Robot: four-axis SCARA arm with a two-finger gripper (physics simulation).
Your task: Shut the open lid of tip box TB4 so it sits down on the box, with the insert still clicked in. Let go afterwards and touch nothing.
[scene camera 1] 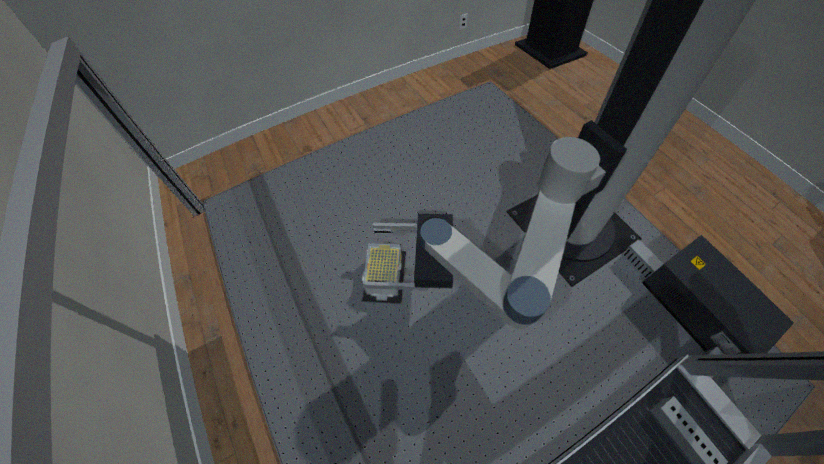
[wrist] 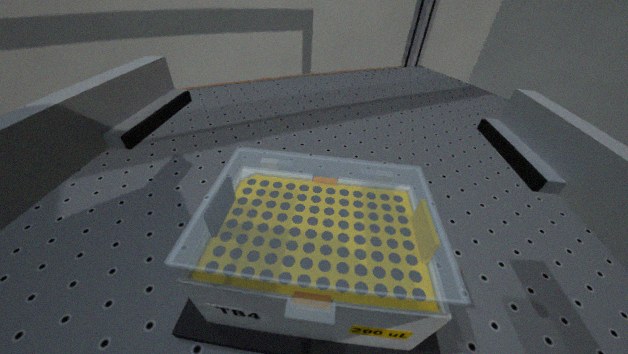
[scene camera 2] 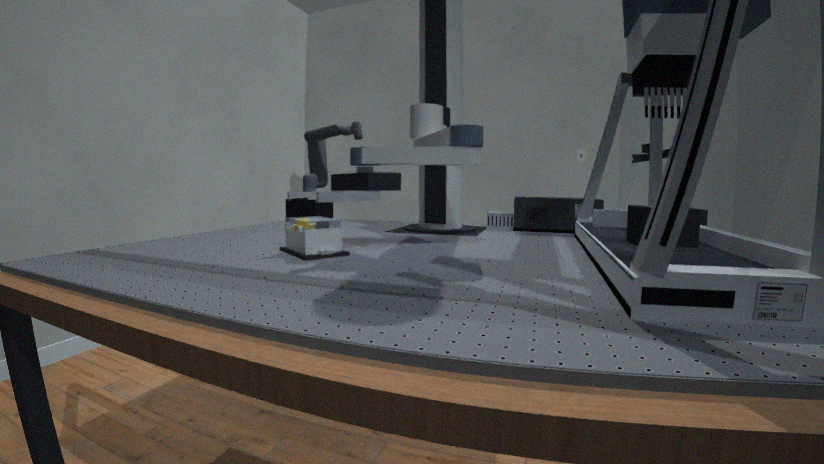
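Where they show: gripper, fingertip midpoint: (scene camera 1: 369, 254) (wrist: 334, 90) (scene camera 2: 301, 196); arm's base at its link origin: (scene camera 1: 572, 227) (scene camera 2: 440, 232).
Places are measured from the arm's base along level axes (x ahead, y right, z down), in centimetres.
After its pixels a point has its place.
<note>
Tip box TB4 (scene camera 1: 381, 292) @(y 9.6, x 60.7, z -3.9 cm) (scene camera 2: 314, 240) @(y 10.8, x 62.5, z -4.9 cm) (wrist: 270, 320) @(y 10.6, x 54.9, z -4.3 cm) stands upright on a dark base. Its clear lid (scene camera 2: 328, 222) @(y 8.9, x 59.7, z -8.5 cm) (wrist: 320, 162) @(y 16.1, x 60.5, z -9.0 cm) lies level over the box top, with its front tab overlapping the front wall in the wrist view. The yellow insert (scene camera 1: 383, 265) @(y 14.9, x 57.0, z -7.0 cm) (wrist: 320, 225) @(y 14.7, x 57.5, z -7.0 cm) shows through the lid, level inside the box, with orange clips at front and back and upright black and yellow side tabs. My gripper (scene camera 1: 374, 255) @(y 15.9, x 59.5, z -13.9 cm) (scene camera 2: 303, 196) @(y 15.9, x 59.5, z -13.9 cm) (wrist: 334, 90) @(y 15.9, x 59.5, z -13.9 cm) is wide open and empty, above the lid and apart from it, one finger off to each side in the wrist view.
The perforated plate (scene camera 1: 322, 195) @(y 51.2, x 62.0, z -1.3 cm) (scene camera 2: 172, 276) @(y 24.1, x 88.0, z -1.3 cm) carries the box and my arm's column (scene camera 2: 455, 198) @(y -6.2, x 4.4, z -12.2 cm). A dark equipment case (scene camera 1: 720, 293) @(y -38.8, x -9.9, z -12.8 cm) (scene camera 2: 544, 214) @(y -35.3, x -3.4, z -7.3 cm) stands beside the column. A large framed machine (scene camera 2: 691, 314) @(y -52.2, x 85.0, z -2.2 cm) stands at the right. A grey jointed arm (scene camera 2: 315, 155) shows behind the gripper.
</note>
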